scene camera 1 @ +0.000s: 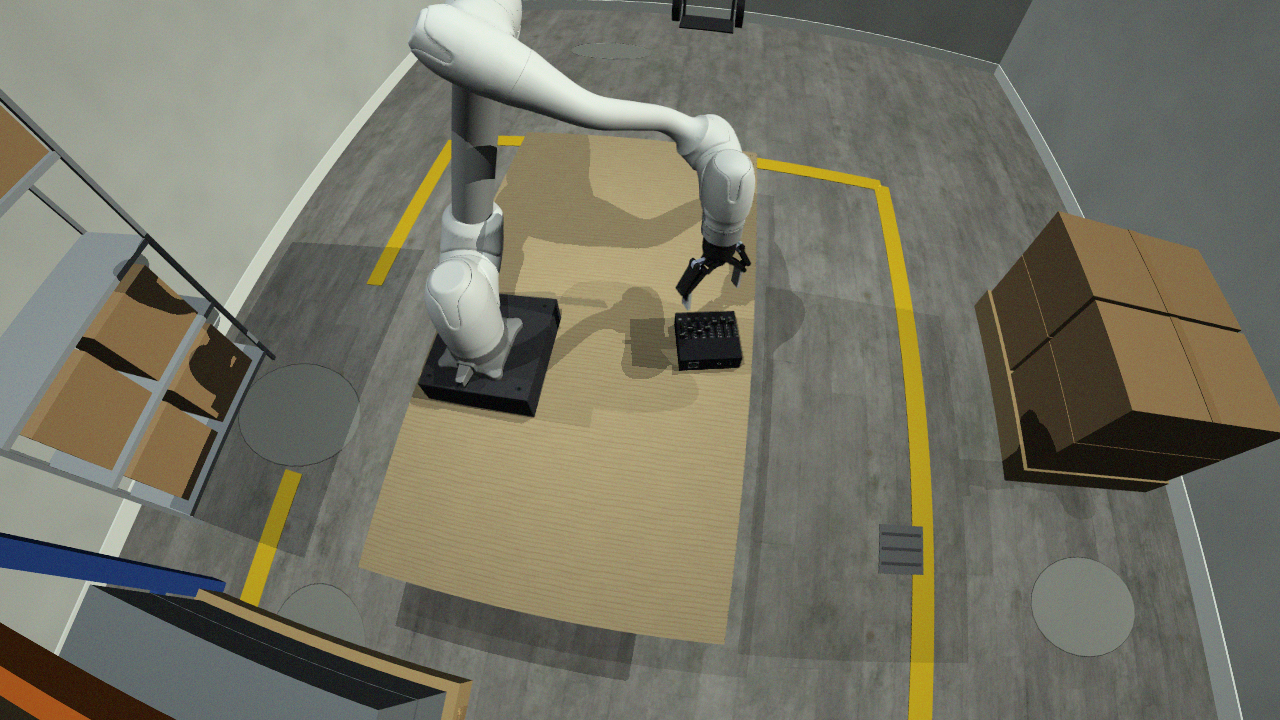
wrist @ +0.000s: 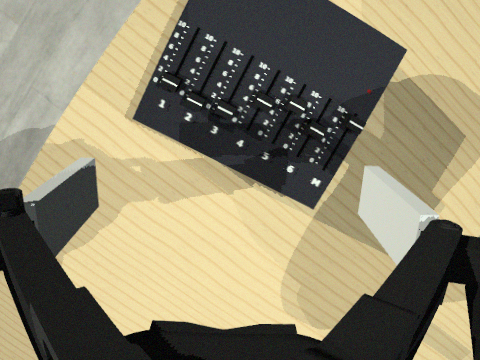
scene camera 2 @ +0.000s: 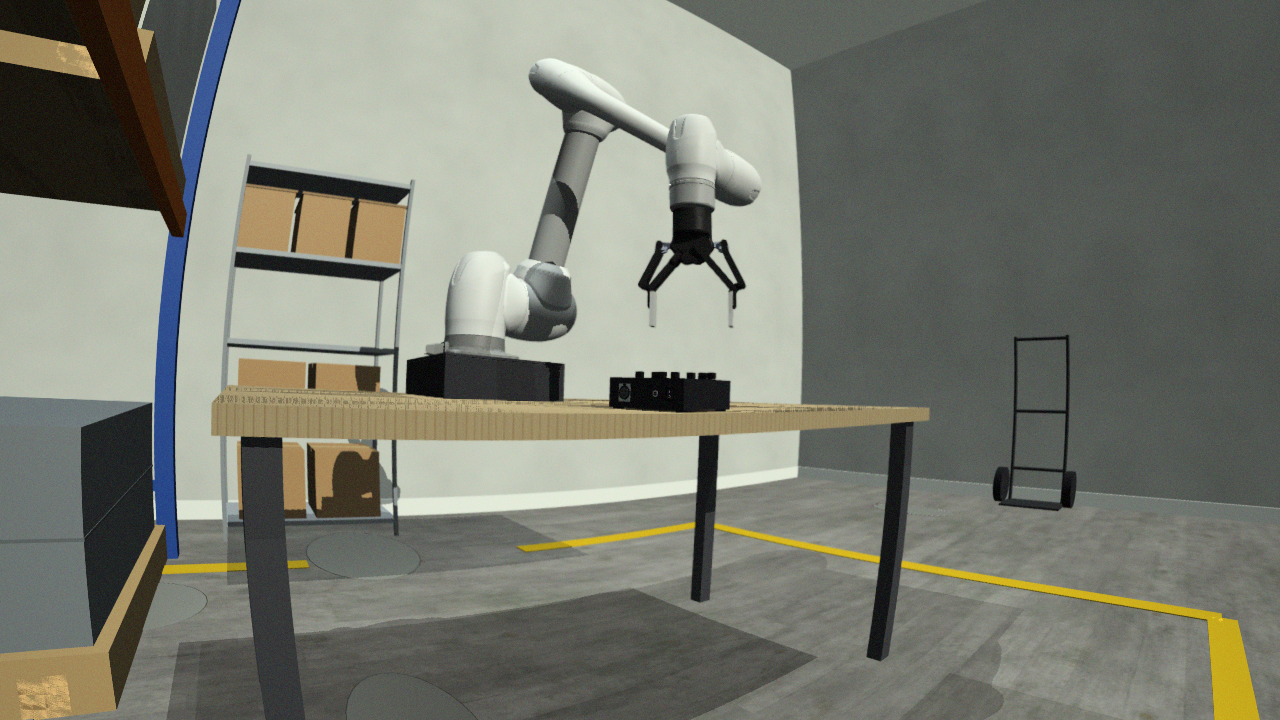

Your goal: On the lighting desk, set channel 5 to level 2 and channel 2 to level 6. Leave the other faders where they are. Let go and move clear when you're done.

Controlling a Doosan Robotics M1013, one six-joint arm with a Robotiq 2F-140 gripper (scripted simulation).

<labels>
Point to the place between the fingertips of my gripper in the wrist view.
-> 229, 186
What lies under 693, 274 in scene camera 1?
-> My gripper.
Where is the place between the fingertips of my gripper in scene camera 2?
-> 691, 326
</labels>
